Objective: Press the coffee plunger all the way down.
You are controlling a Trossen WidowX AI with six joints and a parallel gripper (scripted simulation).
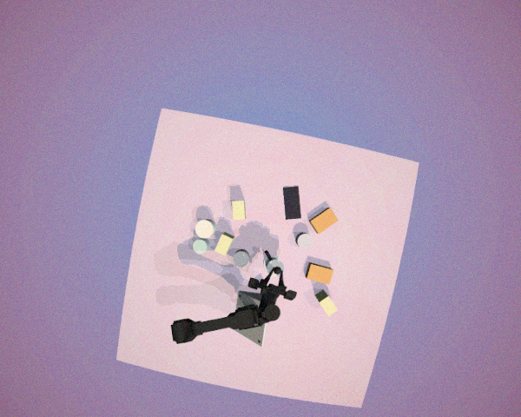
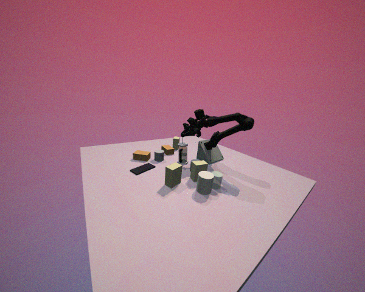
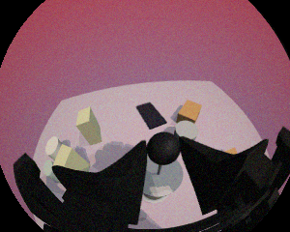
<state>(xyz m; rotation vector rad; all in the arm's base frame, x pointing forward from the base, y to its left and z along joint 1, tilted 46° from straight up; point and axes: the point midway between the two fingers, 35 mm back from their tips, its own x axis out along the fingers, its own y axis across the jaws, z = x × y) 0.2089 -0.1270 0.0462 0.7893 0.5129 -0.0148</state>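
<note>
Right now my gripper tip is 110 mm above the coffee press and 20 mm to the right of it. Round my gripper tip: dark flat slab: 270 mm ahead, 210 mm below, 50 mm to the right.
</note>
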